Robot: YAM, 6 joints.
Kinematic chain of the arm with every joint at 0, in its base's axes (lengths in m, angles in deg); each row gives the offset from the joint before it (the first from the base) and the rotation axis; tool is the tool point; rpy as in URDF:
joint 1: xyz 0 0 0.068 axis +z
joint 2: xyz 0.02 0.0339 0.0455 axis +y
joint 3: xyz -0.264 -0.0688 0 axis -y
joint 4: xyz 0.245 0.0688 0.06 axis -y
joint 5: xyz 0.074 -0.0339 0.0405 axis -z
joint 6: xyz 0.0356 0 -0.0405 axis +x
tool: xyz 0 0 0 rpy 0 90 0
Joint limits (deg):
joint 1: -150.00..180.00
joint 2: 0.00..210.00
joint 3: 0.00..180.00
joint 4: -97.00..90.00
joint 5: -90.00..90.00
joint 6: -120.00..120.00
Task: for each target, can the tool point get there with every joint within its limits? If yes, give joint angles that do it. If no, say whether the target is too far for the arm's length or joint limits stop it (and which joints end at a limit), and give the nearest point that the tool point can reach.
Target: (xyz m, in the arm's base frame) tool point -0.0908 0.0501 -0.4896
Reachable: no: joint limits stop it (at a limit: joint 2) | nearest point -0.1245 0.0687 -0.3643 | short by 0.131 m
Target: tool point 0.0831 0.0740 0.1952
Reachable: yes | joints 53.89 60.40 34.96 -80.64 41.45 91.69
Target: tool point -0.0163 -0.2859 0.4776
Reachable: yes | joints -87.42 76.31 76.92 27.85 55.05 -88.76
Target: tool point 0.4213 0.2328 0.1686
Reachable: yes | joints 32.14 144.76 130.92 -80.47 49.41 92.50
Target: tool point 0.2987 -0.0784 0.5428
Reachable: yes | joints -19.39 91.67 95.05 63.40 -45.21 44.62
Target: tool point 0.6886 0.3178 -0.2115
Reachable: no: too far | nearest point 0.5383 0.2484 -0.1386 | short by 0.181 m
